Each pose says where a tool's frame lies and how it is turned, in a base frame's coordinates. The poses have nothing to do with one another.
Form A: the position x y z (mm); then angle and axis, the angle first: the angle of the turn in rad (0 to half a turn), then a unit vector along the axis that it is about.
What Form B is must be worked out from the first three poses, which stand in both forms.
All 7 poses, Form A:
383 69 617 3.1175 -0.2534 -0.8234 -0.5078
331 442 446 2.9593 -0.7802 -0.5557 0.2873
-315 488 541 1.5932 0.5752 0.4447 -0.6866
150 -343 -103 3.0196 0.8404 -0.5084 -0.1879
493 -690 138 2.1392 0.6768 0.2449 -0.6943
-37 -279 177 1.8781 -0.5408 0.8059 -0.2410
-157 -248 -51 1.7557 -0.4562 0.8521 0.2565
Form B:
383 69 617 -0.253 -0.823 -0.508 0.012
331 442 446 -0.777 -0.553 0.286 0.091
-315 488 541 0.411 0.318 -0.491 0.699
150 -343 -103 0.839 -0.507 -0.188 0.061
493 -690 138 0.594 0.215 -0.609 0.480
-37 -279 177 -0.436 0.650 -0.194 0.591
-157 -248 -51 -0.351 0.656 0.197 0.639

